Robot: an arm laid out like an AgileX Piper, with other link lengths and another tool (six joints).
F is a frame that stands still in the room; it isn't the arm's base.
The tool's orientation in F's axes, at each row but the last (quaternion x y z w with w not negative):
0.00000, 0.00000, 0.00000, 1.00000
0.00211, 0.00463, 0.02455, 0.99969
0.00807, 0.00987, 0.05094, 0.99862
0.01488, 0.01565, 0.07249, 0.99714
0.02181, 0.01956, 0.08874, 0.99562
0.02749, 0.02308, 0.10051, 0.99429
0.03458, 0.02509, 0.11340, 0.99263
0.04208, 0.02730, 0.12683, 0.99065
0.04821, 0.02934, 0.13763, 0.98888
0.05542, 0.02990, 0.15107, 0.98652
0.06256, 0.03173, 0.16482, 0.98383
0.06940, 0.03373, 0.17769, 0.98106
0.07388, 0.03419, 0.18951, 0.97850
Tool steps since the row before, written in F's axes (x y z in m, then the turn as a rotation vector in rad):
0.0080, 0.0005, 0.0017, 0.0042, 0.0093, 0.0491
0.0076, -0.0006, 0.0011, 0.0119, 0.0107, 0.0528
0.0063, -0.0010, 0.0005, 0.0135, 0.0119, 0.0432
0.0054, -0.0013, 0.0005, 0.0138, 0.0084, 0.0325
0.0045, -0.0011, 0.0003, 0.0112, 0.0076, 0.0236
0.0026, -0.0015, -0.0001, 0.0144, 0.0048, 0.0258
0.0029, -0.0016, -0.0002, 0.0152, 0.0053, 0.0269
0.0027, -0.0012, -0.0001, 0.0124, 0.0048, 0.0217
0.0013, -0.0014, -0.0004, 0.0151, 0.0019, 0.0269
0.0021, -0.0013, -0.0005, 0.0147, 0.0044, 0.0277
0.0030, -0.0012, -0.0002, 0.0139, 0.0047, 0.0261
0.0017, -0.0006, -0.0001, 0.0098, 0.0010, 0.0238
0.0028, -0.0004, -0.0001, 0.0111, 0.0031, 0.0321
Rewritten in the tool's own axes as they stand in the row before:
0.0080, 0.0005, 0.0017, 0.0042, 0.0093, 0.0491
0.0076, -0.0010, 0.0012, 0.0119, 0.0103, 0.0529
0.0062, -0.0016, 0.0006, 0.0138, 0.0112, 0.0433
0.0051, -0.0020, 0.0007, 0.0139, 0.0074, 0.0327
0.0042, -0.0019, 0.0005, 0.0115, 0.0066, 0.0237
0.0022, -0.0020, 0.0001, 0.0140, 0.0034, 0.0262
0.0025, -0.0022, 0.0001, 0.0149, 0.0038, 0.0273
0.0023, -0.0018, 0.0002, 0.0123, 0.0035, 0.0220
0.0009, -0.0017, -0.0002, 0.0138, 0.0005, 0.0276
0.0016, -0.0019, -0.0002, 0.0142, 0.0031, 0.0282
0.0024, -0.0021, 0.0002, 0.0136, 0.0034, 0.0265
0.0014, -0.0012, 0.0001, 0.0085, 0.0011, 0.0243
0.0024, -0.0014, 0.0002, 0.0102, 0.0038, 0.0323

